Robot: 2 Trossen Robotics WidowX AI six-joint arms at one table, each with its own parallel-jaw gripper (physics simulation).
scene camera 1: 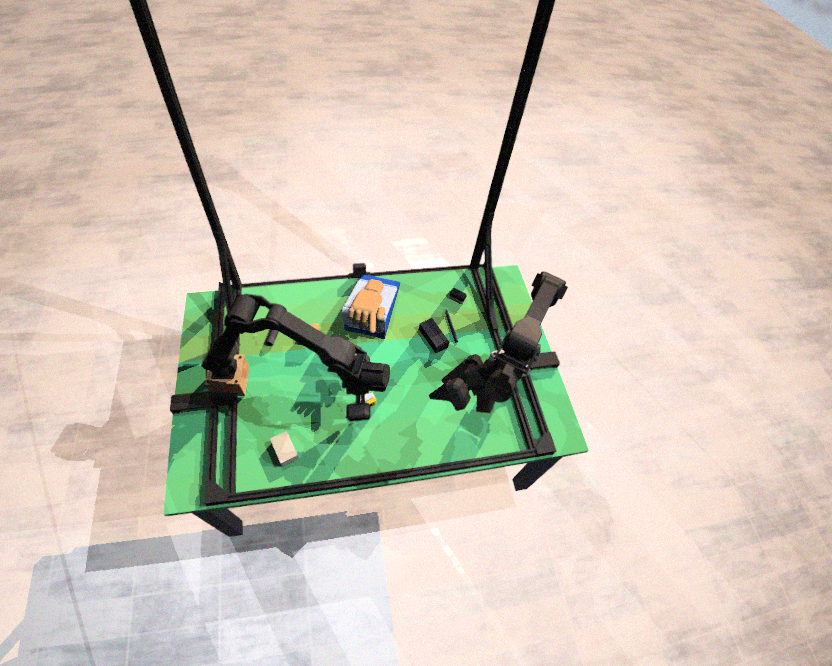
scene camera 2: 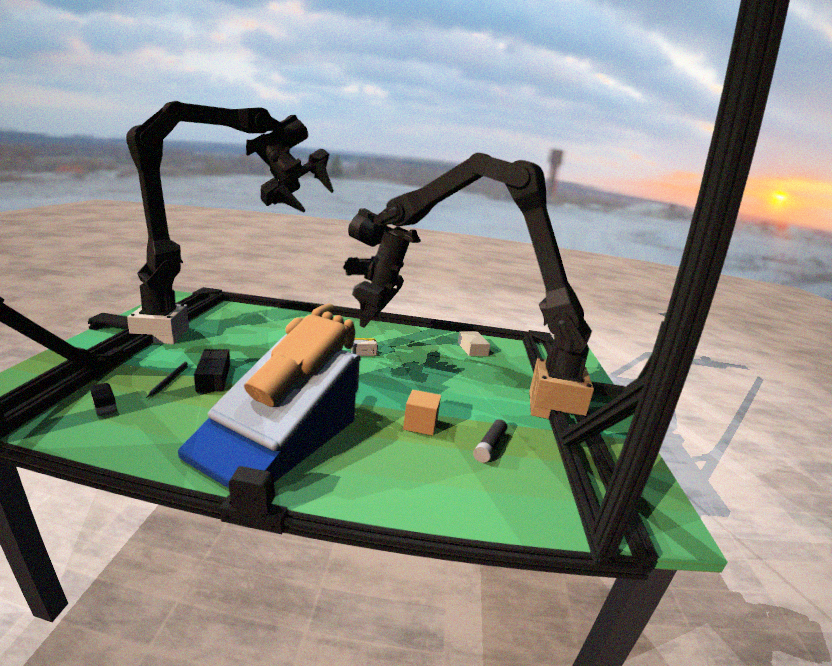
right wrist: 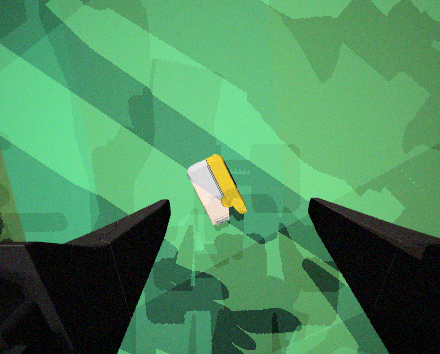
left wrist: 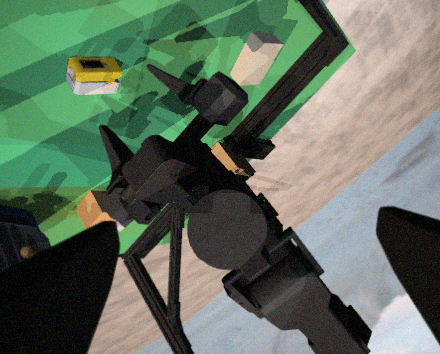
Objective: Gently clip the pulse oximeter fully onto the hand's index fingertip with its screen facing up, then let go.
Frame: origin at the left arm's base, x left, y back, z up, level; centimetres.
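Where they show: left gripper, fingertip midpoint: (scene camera 1: 436, 388) (scene camera 2: 319, 201) (left wrist: 248, 227); right gripper, fingertip midpoint: (scene camera 1: 365, 398) (scene camera 2: 368, 321) (right wrist: 239, 205) (left wrist: 124, 96); left arm's base at its link origin: (scene camera 2: 158, 310); right arm's base at its link origin: (scene camera 1: 224, 369) (scene camera 2: 564, 372).
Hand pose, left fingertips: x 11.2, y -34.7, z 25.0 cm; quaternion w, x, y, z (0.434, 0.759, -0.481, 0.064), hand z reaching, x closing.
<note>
Things, the pixels of their top centre, and the offset from my left fingertips. "pt": a spot on its surface instead.
- yellow-and-white pulse oximeter at its top centre: (right wrist: 216, 191) (left wrist: 100, 84) (scene camera 2: 364, 340) (scene camera 1: 366, 399) dx -15.3, dy -12.5, dz -27.7 cm
- blue-and-grey wedge at a spot on its surface: (scene camera 2: 319, 437) pt dx -50.9, dy -5.3, dz -29.0 cm
- beige block at its top centre: (left wrist: 261, 65) (scene camera 2: 474, 337) (scene camera 1: 283, 446) dx -9.5, dy -38.9, dz -27.9 cm
- orange cube at its top centre: (scene camera 2: 424, 399) (left wrist: 105, 220) dx -43.6, dy -21.7, dz -25.9 cm
- dark cylinder at its top centre: (scene camera 2: 493, 432) (scene camera 1: 274, 328) dx -49.6, dy -32.4, dz -28.1 cm
- black box at its top centre: (scene camera 2: 212, 360) (scene camera 1: 434, 332) dx -30.4, dy +16.4, dz -27.4 cm
- pen at its top centre: (scene camera 2: 167, 377) (scene camera 1: 451, 324) dx -33.1, dy +24.4, dz -30.0 cm
- small black block at its top centre: (scene camera 2: 101, 389) (scene camera 1: 458, 292) dx -43.1, dy +31.5, dz -27.6 cm
The yellow-and-white pulse oximeter (scene camera 1: 370, 399) (scene camera 2: 365, 347) (left wrist: 94, 75) (right wrist: 215, 190) lies on the green table, apart from the hand. Its dark screen shows on the yellow part in the left wrist view; its white side and narrow yellow part show in the right wrist view. The orange hand (scene camera 1: 367, 302) (scene camera 2: 298, 354) rests on a blue-and-grey wedge (scene camera 2: 319, 437). My right gripper (scene camera 2: 366, 320) (left wrist: 124, 96) (right wrist: 239, 205) is open and empty above the oximeter, which shows between its fingertips in the right wrist view. My left gripper (scene camera 1: 457, 406) (scene camera 2: 317, 200) is open, empty and raised high, away from the oximeter.
A beige block (scene camera 1: 283, 448) (scene camera 2: 474, 343) (left wrist: 256, 60), an orange cube (scene camera 2: 421, 412) and a dark cylinder (scene camera 1: 270, 337) (scene camera 2: 491, 440) lie around. A black box (scene camera 1: 433, 334) (scene camera 2: 211, 370), a pen (scene camera 2: 167, 379) and a small black block (scene camera 1: 457, 295) (scene camera 2: 104, 400) are beyond the hand's other side.
</note>
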